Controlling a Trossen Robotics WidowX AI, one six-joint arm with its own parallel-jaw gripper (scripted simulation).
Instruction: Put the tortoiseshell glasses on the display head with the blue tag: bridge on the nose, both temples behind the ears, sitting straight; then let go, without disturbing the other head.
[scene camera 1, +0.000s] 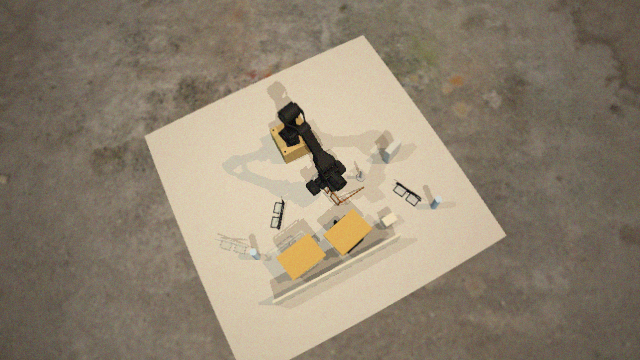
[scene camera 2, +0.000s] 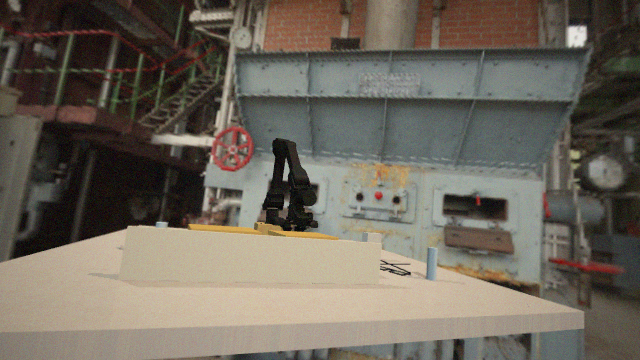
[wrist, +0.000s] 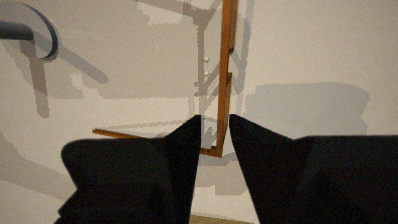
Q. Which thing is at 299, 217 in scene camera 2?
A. My gripper.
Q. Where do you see my gripper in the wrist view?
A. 215, 120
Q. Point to a display head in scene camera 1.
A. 303, 256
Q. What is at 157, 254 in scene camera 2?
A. A low cream wall.
